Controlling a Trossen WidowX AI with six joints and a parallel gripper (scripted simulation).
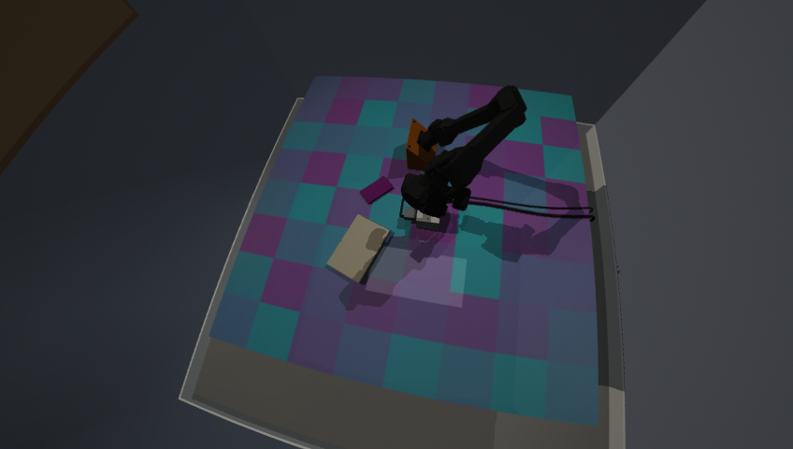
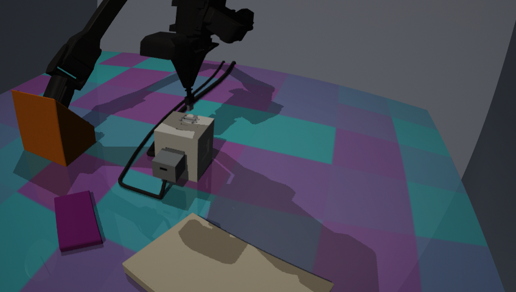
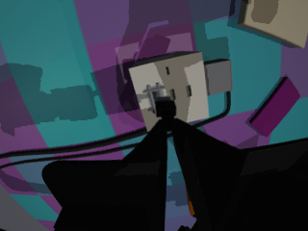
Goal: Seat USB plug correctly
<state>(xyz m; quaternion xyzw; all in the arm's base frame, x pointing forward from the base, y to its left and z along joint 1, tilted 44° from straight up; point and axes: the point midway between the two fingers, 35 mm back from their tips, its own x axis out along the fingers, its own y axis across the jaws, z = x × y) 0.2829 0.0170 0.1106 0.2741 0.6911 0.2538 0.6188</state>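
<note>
My gripper tip is 20 mm above the black USB plug. From my gripper tip the other things lie so: flat beige slab: 170 mm ahead, 220 mm to the right, 120 mm below; USB socket: 10 mm to the left, 60 mm below; magenta block: 70 mm behind, 230 mm to the right, 130 mm below.
</note>
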